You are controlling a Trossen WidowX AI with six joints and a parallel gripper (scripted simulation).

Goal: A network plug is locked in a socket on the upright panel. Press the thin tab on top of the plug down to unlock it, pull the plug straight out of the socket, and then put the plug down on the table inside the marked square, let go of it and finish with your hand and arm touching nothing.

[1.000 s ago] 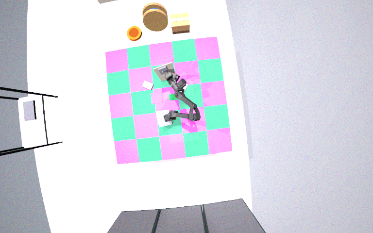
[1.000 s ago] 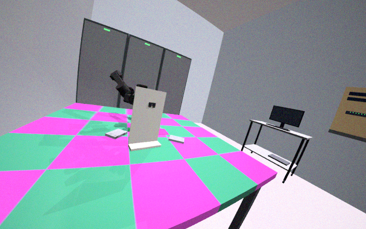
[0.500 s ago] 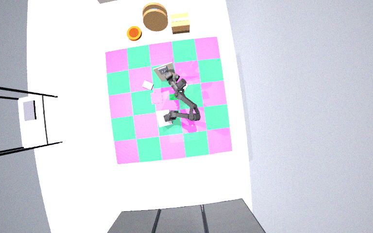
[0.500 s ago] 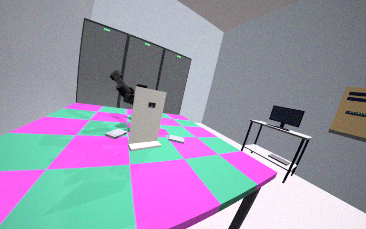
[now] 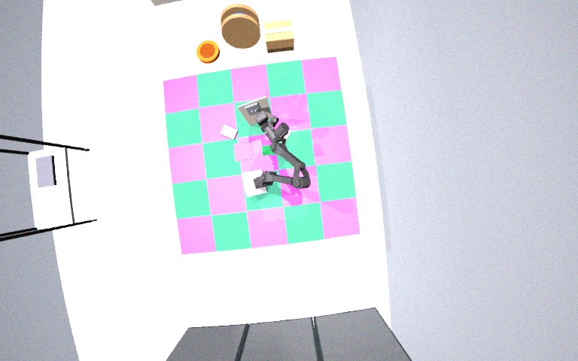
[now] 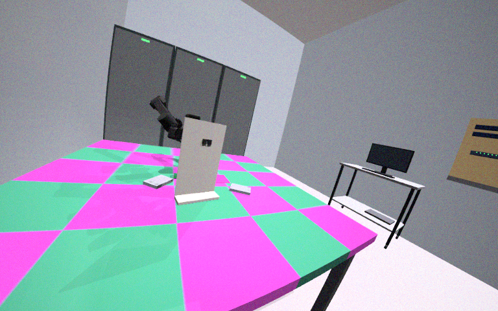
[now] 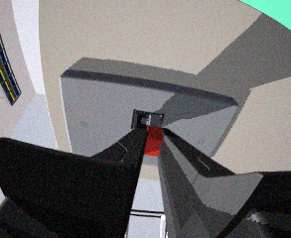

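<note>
Now: gripper tip 15 cm past the marked square, 18 cm to the right of it and 23 cm above it. The rest, counted from my gripper tip: plug: right at my gripper tip; then upright panel: 3 cm ahead, 1 cm to the left, 9 cm below.
</note>
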